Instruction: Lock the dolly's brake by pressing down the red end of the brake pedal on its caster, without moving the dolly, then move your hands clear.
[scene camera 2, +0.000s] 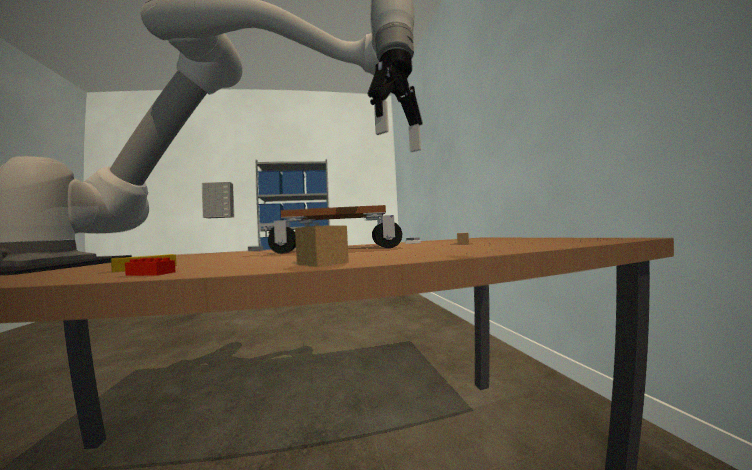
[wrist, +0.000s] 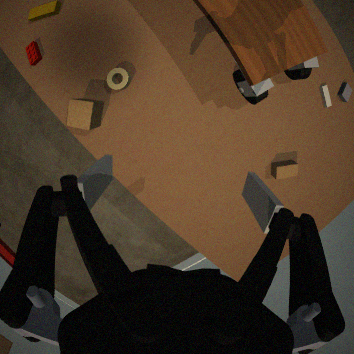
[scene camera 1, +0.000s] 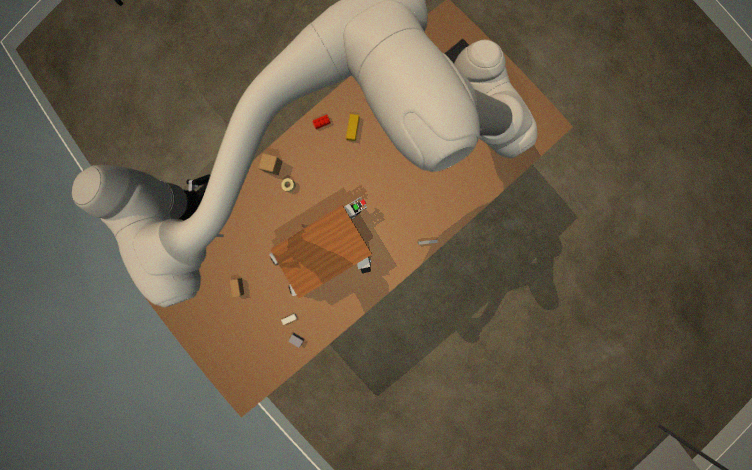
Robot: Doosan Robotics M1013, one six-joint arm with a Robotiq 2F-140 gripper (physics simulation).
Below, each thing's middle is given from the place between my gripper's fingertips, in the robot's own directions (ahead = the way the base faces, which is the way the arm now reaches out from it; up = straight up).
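My gripper is 160 mm past the wooden cube [scene camera 2: 316,246], 150 mm to the left of it and 220 mm above it. The dolly [scene camera 1: 331,245] is 200 mm behind my gripper, 270 mm to the left of it and 190 mm below it. The brake caster [scene camera 2: 279,226] is far behind my gripper, a fair way to the left of it and a fair way below it. The red brick [scene camera 2: 144,266] is far behind my gripper, a fair way to the right of it and a fair way below it. Going by their middles, of the things named here the wooden cube is the nearest to my gripper and the red brick is the farthest from my gripper.
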